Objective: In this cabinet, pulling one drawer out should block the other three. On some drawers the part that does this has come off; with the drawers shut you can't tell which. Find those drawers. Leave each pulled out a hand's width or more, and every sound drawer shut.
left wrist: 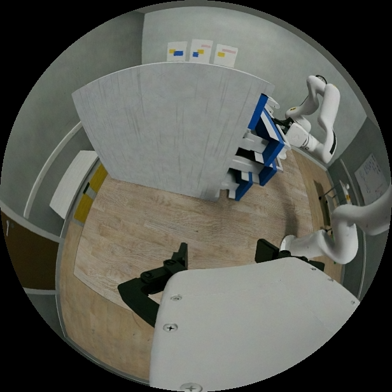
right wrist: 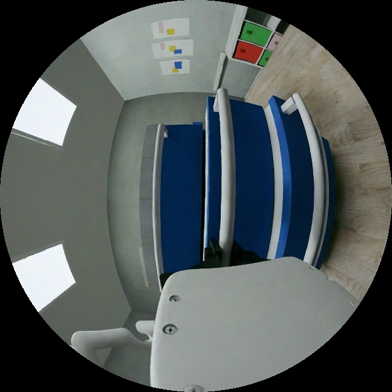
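The grey cabinet [left wrist: 165,130] stands with its side towards the left wrist view. Its top drawer [left wrist: 258,111] [right wrist: 182,200] is shut. The second drawer [left wrist: 276,145] [right wrist: 255,175] is pulled well out. The third drawer [left wrist: 268,173] [right wrist: 301,190] and the bottom drawer [left wrist: 244,187] [right wrist: 330,190] also stand out. My right gripper [left wrist: 270,121] [right wrist: 219,248] is shut on the second drawer's bar handle [right wrist: 227,175], near one end. My left gripper [left wrist: 223,252] is open and empty, apart from the cabinet. The part that blocks the drawers does not show.
The right arm [left wrist: 327,112] reaches to the drawer fronts from the far side. A white arm [left wrist: 345,235] shows at the right of the left wrist view. A low white unit with yellow panels [left wrist: 97,175] stands by the wall. A shelf with a red box [right wrist: 247,51] stands beyond the cabinet.
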